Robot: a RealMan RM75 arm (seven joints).
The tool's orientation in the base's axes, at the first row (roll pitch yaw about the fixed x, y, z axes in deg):
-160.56, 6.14, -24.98
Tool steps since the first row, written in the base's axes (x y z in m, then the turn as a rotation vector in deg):
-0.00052, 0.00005, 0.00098, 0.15, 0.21, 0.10
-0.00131, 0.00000, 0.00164, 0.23, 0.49, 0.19
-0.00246, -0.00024, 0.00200, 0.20, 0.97, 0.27
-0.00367, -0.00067, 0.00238, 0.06, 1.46, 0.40
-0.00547, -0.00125, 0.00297, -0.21, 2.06, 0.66
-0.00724, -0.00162, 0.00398, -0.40, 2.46, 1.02
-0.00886, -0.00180, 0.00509, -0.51, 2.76, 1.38
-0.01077, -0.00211, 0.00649, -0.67, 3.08, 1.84
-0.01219, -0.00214, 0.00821, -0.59, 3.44, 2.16
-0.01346, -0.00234, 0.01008, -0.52, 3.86, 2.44
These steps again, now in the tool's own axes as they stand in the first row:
-0.00059, -0.00014, -0.00093, 0.04, -0.27, -0.01
-0.00136, 0.00002, -0.00160, -0.02, -0.57, 0.00
-0.00233, 0.00060, -0.00208, -0.26, -0.99, 0.09
-0.00328, 0.00135, -0.00264, -0.60, -1.38, 0.13
-0.00472, 0.00242, -0.00348, -1.12, -1.86, 0.08
-0.00627, 0.00316, -0.00464, -1.50, -2.23, -0.13
-0.00777, 0.00364, -0.00583, -1.77, -2.55, -0.37
-0.00951, 0.00426, -0.00734, -2.09, -2.91, -0.70
-0.01097, 0.00433, -0.00903, -2.21, -3.35, -0.87
-0.01223, 0.00442, -0.01092, -2.35, -3.82, -0.98

